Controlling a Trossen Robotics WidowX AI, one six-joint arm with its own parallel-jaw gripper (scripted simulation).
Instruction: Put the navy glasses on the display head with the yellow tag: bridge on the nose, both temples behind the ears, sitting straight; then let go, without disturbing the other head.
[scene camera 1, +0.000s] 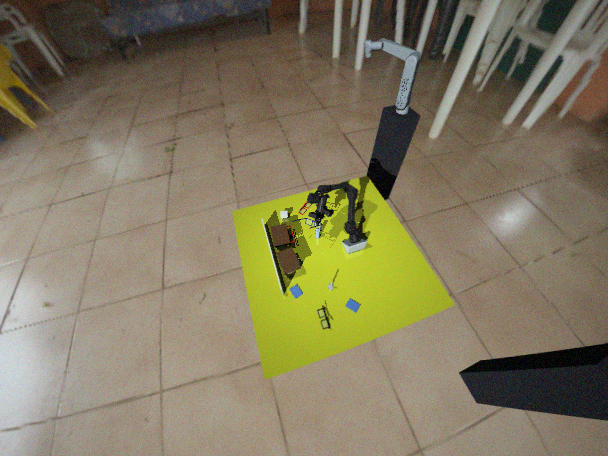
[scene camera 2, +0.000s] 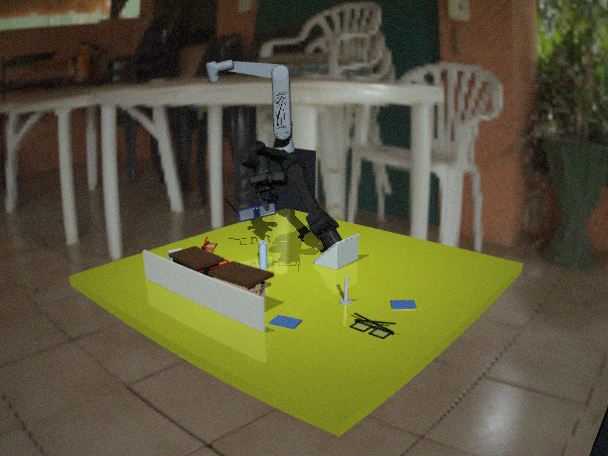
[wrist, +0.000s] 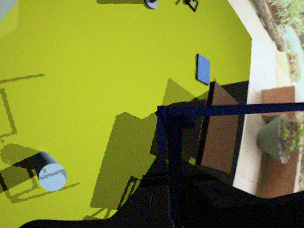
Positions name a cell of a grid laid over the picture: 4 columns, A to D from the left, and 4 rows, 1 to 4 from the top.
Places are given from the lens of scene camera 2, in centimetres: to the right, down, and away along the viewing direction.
my gripper (scene camera 2: B2): -13, -6, 198
white panel (scene camera 2: B3): -16, 23, 161
